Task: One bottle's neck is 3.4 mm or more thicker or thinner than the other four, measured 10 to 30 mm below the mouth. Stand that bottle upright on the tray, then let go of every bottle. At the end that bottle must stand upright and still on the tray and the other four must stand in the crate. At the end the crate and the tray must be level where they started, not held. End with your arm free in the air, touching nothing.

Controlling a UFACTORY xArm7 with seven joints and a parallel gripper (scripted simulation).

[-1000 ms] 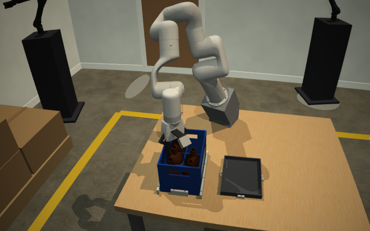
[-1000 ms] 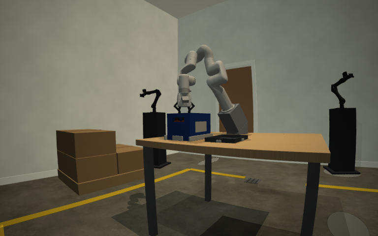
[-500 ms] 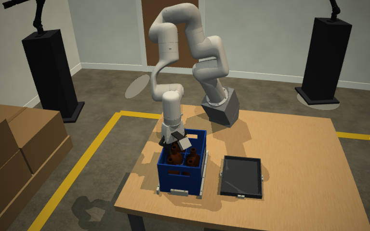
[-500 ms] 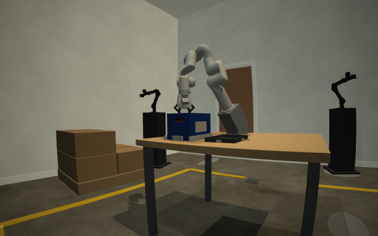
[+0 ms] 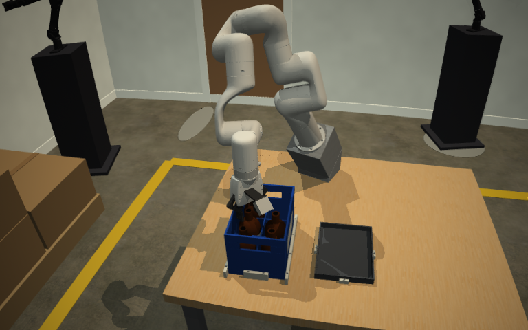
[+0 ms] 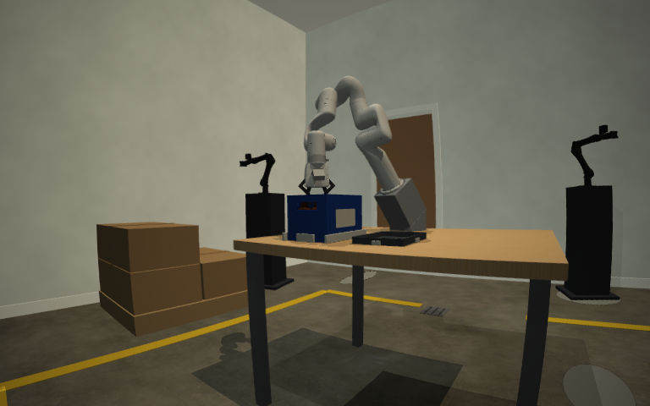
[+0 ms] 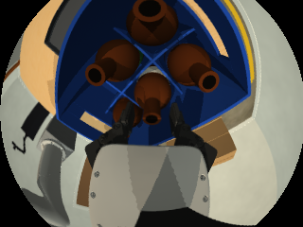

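My hand is 7 cm above the glass bottle. Round my hand: brown bottle 8 cm behind, 7 cm below, 2 cm to the left; then dark tray 32 cm to the left, 15 cm below, 7 cm ahead; then blue crate 7 cm below, 4 cm to the left, 1 cm ahead.
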